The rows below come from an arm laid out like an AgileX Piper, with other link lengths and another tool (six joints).
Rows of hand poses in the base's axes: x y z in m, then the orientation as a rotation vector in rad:
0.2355 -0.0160 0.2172 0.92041 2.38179 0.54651
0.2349 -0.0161 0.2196 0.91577 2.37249 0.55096
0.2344 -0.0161 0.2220 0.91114 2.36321 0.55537
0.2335 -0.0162 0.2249 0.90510 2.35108 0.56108
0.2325 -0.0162 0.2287 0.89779 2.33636 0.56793
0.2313 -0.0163 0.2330 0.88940 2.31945 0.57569
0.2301 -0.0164 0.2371 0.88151 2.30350 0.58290
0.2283 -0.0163 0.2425 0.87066 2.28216 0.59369
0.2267 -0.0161 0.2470 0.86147 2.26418 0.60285
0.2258 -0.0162 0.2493 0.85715 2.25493 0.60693
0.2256 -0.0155 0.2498 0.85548 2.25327 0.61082
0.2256 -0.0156 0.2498 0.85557 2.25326 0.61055
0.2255 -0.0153 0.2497 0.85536 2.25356 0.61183
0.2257 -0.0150 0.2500 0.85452 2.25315 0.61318
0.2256 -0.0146 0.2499 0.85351 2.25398 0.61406
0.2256 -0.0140 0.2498 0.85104 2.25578 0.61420
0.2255 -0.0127 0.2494 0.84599 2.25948 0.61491
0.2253 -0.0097 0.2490 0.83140 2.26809 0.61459
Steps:
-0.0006 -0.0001 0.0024 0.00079 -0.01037 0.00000
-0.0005 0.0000 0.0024 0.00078 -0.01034 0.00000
-0.0009 -0.0001 0.0029 0.00102 -0.01350 0.00000
-0.0010 0.0000 0.0038 0.00124 -0.01636 0.00000
-0.0012 -0.0001 0.0043 0.00142 -0.01877 0.00000
-0.0012 -0.0001 0.0041 0.00134 -0.01768 0.00000
-0.0018 0.0001 0.0054 0.00262 -0.02385 0.00053
-0.0016 0.0002 0.0045 0.00234 -0.02011 0.00055
-0.0009 -0.0001 0.0023 0.00092 -0.01012 -0.00012
-0.0002 0.0007 0.0005 0.00213 -0.00244 0.00142
0.0000 -0.0001 0.0000 -0.00016 0.00005 -0.00014
-0.0001 0.0003 -0.0001 0.00087 0.00007 0.00062
0.0002 0.0003 0.0003 0.00066 -0.00081 0.00072
-0.0001 0.0004 -0.0001 0.00034 0.00023 0.00120
0.0000 0.0006 -0.0001 -0.00062 0.00053 0.00225
-0.0001 0.0013 -0.0004 -0.00096 0.00107 0.00472
-0.0002 0.0030 -0.0004 -0.00457 0.00152 0.01210

